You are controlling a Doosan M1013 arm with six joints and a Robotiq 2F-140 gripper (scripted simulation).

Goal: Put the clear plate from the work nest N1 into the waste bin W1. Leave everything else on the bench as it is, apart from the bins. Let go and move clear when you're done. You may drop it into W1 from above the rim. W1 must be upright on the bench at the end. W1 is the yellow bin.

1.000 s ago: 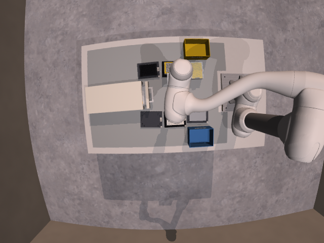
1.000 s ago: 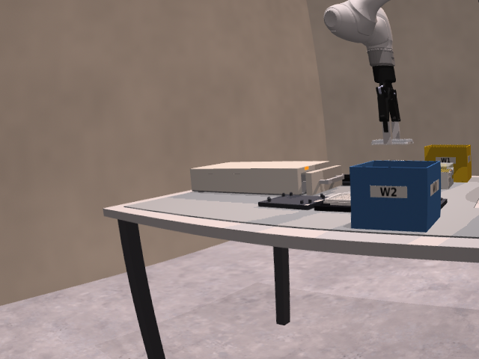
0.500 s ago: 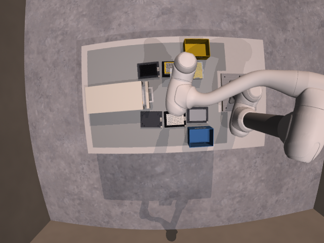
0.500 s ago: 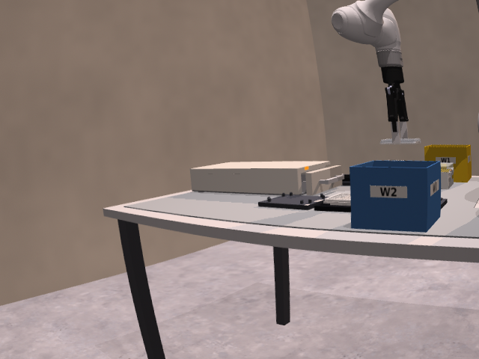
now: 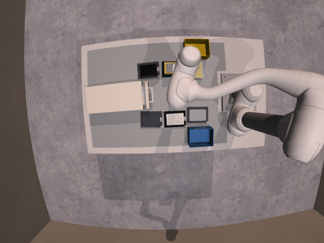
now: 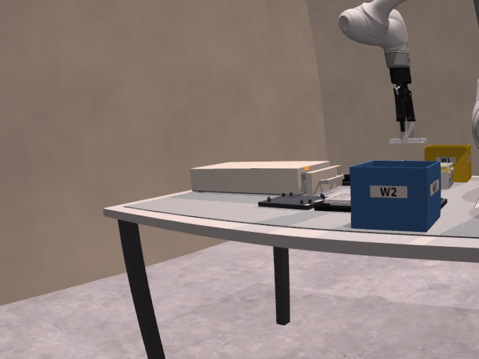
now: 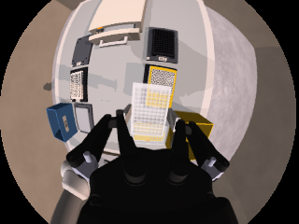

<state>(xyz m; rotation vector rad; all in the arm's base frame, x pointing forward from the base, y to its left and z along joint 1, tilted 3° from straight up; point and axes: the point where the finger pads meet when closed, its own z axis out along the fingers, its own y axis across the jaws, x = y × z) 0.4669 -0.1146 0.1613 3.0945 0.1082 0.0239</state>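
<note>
My gripper is now 11 cm past the yellow bin W1, 18 cm to the left of it and 13 cm above it. From my hand the other things lie so: yellow rack (5 cm ahead, 3 cm to the right, 11 cm below); then clear plate (2 cm below); then black plate (24 cm ahead, 2 cm to the right, 15 cm below).
</note>
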